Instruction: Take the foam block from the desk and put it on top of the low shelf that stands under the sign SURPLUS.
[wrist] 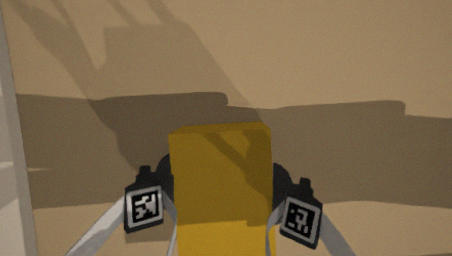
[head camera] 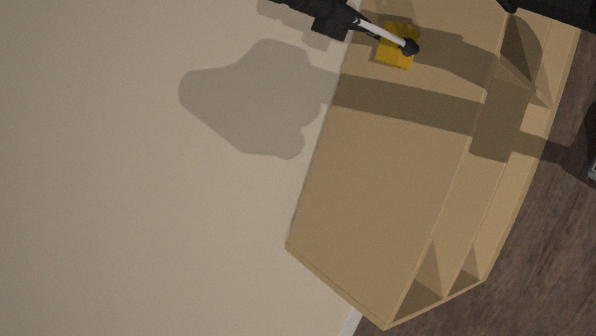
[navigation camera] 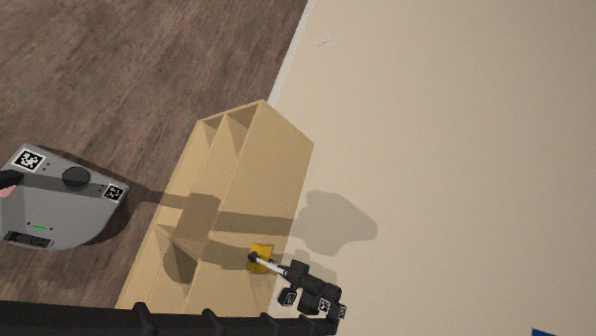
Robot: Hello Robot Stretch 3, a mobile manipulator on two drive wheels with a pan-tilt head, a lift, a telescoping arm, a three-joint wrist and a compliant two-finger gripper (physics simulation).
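Note:
The yellow foam block is between the two fingertips, over the top board of the low tan shelf, near its wall side. My gripper is shut on the block, with a dark fingertip against each side in the wrist view. The block's shadow falls on the board close beside it. The underside is hidden, so I cannot tell whether the block touches the board. The SURPLUS sign's lettering and the desk do not show.
The beige wall runs along the shelf's back edge. My arm reaches across above the shelf. My grey base stands on the wood floor before the shelf's open front. A blue corner shows on the wall.

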